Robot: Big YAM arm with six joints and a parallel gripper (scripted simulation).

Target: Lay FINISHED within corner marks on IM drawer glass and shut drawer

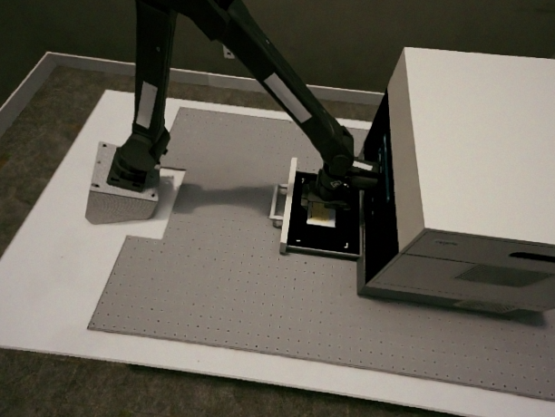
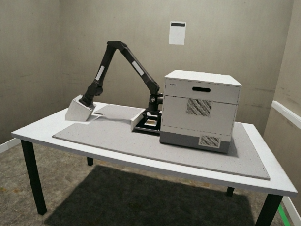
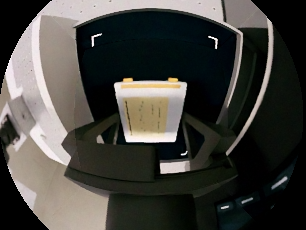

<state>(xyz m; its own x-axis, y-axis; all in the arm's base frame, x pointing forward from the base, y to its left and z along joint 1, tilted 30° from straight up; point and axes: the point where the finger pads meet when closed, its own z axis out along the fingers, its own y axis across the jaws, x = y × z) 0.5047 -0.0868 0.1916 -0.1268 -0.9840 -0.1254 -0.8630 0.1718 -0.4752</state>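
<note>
My hand is 1 cm to the right of the cassette and 1 cm above it. Round my hand: drawer 1 cm ahead.
</note>
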